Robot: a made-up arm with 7 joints.
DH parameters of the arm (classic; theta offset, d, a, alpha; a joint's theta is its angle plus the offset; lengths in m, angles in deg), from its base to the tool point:
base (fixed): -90 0.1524 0 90
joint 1: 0 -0.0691 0.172 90
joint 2: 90 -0.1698 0.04 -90
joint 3: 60.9 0 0.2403 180
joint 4: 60.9 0.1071 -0.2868 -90
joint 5: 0 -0.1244 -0.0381 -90
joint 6: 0 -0.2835 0.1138 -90
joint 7: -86.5 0 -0.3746 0
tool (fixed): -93.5 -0.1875 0 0
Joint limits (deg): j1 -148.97..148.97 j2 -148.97..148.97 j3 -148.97..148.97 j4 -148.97..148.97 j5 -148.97..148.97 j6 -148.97..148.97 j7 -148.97..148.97
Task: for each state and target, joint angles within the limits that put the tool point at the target. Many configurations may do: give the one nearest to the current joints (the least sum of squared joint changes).
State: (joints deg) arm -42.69 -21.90 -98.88 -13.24 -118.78 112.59 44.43
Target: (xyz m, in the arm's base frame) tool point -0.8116 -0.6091 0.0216
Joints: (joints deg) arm -54.24 -19.43 -122.94 17.72 -118.16 120.56 31.03
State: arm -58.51 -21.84 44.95 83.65 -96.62 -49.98 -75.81
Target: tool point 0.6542 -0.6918 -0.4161
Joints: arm -79.94 7.59 41.11 83.04 -80.58 -32.77 -82.70
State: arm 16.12 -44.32 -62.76 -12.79 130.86 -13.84 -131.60
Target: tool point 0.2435 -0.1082 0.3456
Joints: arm 2.95 -31.72 -54.82 -27.80 141.35 -33.97 -148.74
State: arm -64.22 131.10 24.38 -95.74 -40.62 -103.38 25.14
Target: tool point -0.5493 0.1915 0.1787
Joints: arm -69.07 129.54 11.40 -78.06 -11.70 -112.71 32.92
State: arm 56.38 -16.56 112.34 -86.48 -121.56 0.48 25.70
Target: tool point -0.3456 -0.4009 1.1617
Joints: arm 20.23 -32.88 82.55 -126.66 -88.51 8.91 -5.34
